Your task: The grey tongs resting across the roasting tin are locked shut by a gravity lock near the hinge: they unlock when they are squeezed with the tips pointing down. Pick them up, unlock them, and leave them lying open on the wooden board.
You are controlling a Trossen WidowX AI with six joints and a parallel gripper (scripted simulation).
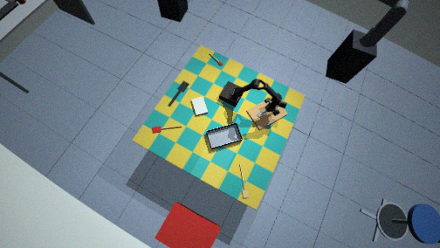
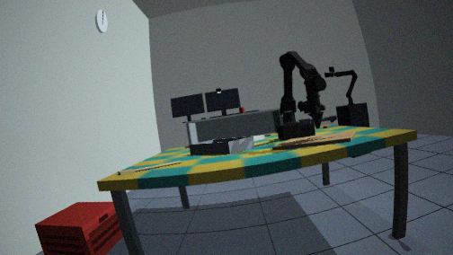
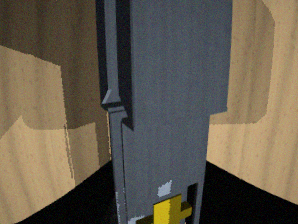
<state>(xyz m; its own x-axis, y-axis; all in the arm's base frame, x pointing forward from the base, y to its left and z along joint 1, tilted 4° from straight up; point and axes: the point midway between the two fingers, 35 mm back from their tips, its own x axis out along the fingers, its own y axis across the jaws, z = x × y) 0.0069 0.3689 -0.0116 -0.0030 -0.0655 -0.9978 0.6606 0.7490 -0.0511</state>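
Now: the wooden board 10 mm ahead of my gripper tip, 10 mm to the right of it and 50 mm below it. From my gripper tip the other things lie so: yellow lock piece: 40 mm above; then white block: 180 mm ahead, 670 mm to the right, 50 mm below; then roasting tin: 400 mm ahead, 350 mm to the right, 30 mm below.
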